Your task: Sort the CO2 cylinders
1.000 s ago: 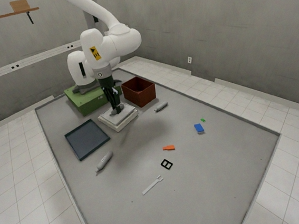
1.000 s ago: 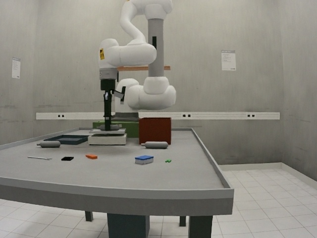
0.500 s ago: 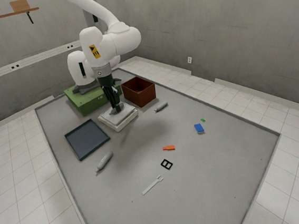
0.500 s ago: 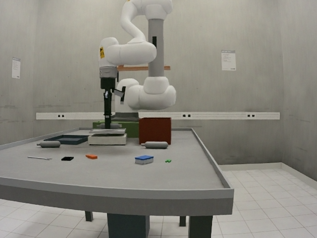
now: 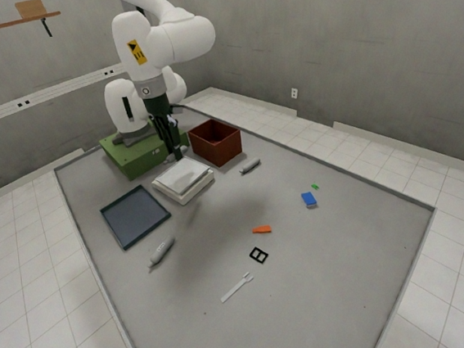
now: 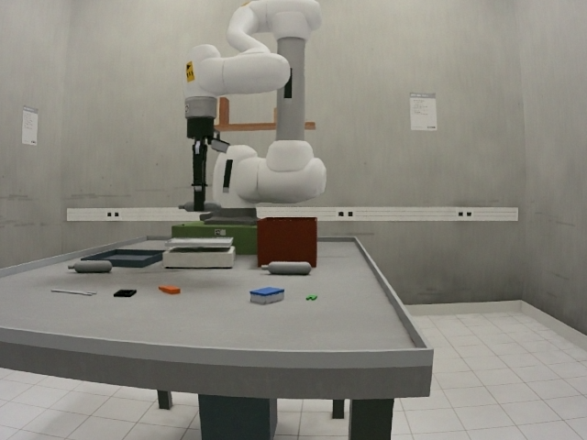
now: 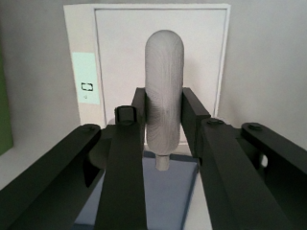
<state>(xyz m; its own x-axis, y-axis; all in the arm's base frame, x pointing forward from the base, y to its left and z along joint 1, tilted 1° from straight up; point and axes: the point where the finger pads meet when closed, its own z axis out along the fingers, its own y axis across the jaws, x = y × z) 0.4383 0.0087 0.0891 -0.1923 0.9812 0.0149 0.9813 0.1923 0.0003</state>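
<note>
Now: the scale plate 12 cm below my hand. The rest, counted from my hand: grey CO2 cylinder (2 cm to the right, 3 cm below); then white scale (1 cm behind, 14 cm below); then red-brown scrap bin (8 cm behind, 23 cm to the left, 14 cm below).
</note>
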